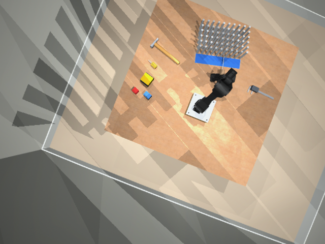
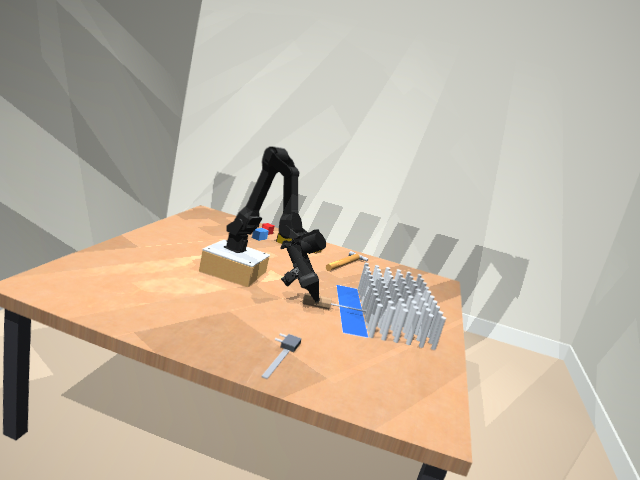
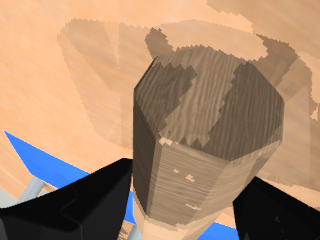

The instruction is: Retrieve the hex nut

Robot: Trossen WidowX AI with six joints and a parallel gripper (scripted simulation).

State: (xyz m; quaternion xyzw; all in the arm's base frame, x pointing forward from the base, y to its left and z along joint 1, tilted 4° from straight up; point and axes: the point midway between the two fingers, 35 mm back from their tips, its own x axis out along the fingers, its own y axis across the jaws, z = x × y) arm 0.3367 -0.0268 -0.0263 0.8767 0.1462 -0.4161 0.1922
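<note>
Now: the blue taped strip 90 mm to the left of my gripper tip, 90 mm ahead of it and 20 mm below it. From my gripper tip the other things lie so: blue cube: 480 mm behind, 430 mm to the left; grey hex nut: 190 mm ahead, 90 mm to the left, 20 mm below; yellow screwdriver: 530 mm to the left, 240 mm behind.
</note>
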